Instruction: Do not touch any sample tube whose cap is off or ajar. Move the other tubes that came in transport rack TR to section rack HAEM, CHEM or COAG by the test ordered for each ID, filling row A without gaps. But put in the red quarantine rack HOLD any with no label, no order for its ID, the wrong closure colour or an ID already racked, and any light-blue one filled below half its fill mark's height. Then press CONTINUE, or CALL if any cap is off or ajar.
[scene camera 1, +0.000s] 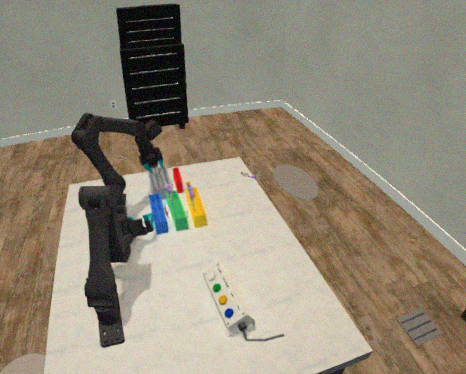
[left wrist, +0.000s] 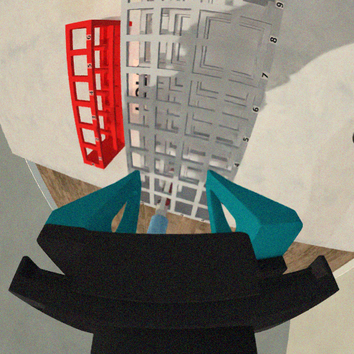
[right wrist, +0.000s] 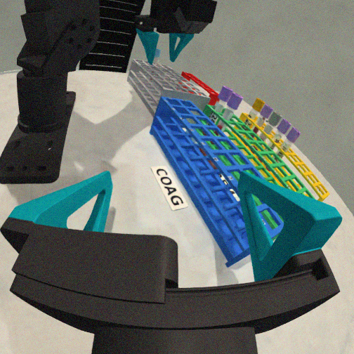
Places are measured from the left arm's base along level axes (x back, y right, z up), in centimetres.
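Pixels of known places: left gripper, fingertip midpoint: (scene camera 1: 157, 170); right gripper, fingertip midpoint: (scene camera 1: 142, 216); right arm's base, link origin: (scene camera 1: 109, 318).
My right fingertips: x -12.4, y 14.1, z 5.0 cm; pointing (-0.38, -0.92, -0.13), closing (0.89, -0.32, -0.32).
Behind a point stands the place of what it marks.
A light-blue-capped tube (left wrist: 158, 223) (right wrist: 157, 53) stands at the far end of the grey transport rack (scene camera 1: 159, 181) {x -19.7, y -9.4, z 5.6 cm} (right wrist: 185, 95). My left gripper (scene camera 1: 154, 167) {x -19.2, y -16.3, z 7.3 cm} (left wrist: 173, 177) (right wrist: 160, 61) is partly open and empty, low over that end, its fingers on either side of the cap in the left wrist view. My right gripper (scene camera 1: 148, 220) {x -12.4, y 14.1, z 5.0 cm} (right wrist: 174, 178) is wide open and empty beside the blue rack (scene camera 1: 159, 215) {x -19.1, y 15.8, z 5.6 cm}, which has a COAG label (right wrist: 169, 187). Purple-capped tubes (right wrist: 226, 93) (right wrist: 234, 101) stand in the green rack (scene camera 1: 178, 212) {x -26.7, y 15.5, z 5.7 cm}. Several tubes, one gold-capped (right wrist: 258, 104), stand in the yellow rack (scene camera 1: 198, 212) {x -34.4, y 16.9, z 5.7 cm}.
The red rack (scene camera 1: 177, 180) {x -27.9, y -13.2, z 2.7 cm} (left wrist: 91, 93) (right wrist: 200, 86) stands beside the transport rack. A purple-capped tube (scene camera 1: 248, 175) {x -62.1, y -13.5, z 1.0 cm} lies near the table edge. A button box (scene camera 1: 232, 295) {x -38.9, y 61.1, z 7.9 cm} with white, green, yellow and blue buttons and a cable lies nearer the camera.
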